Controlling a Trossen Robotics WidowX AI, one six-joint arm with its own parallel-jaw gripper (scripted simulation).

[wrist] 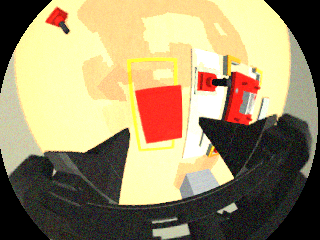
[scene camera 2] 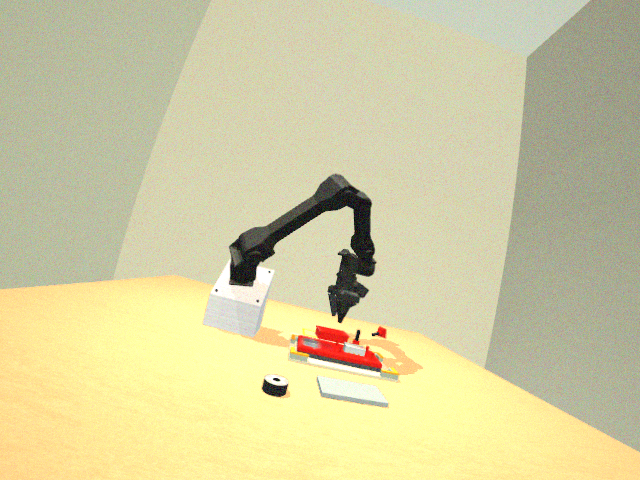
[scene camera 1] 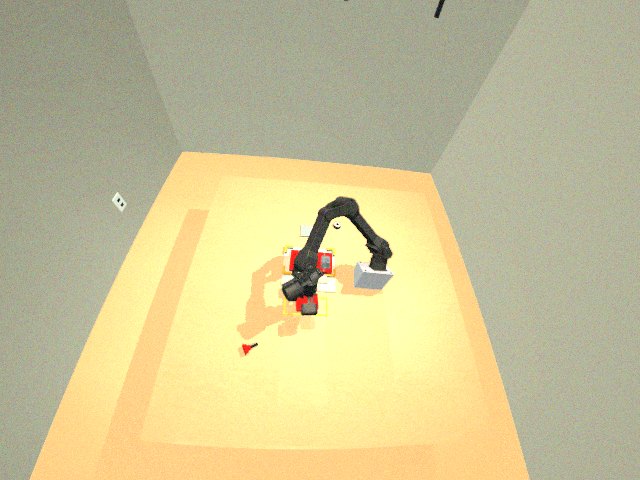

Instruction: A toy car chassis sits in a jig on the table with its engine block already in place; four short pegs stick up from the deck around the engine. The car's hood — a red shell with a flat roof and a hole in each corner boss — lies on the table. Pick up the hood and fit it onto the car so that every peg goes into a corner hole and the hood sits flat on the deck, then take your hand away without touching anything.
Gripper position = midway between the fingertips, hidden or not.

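Observation:
Scene camera 2: my gripper point(scene camera 2: 336, 319), open, holding nothing. Wrist view: the gripper point(wrist: 165, 125) again, together with a red hood point(wrist: 161, 109).

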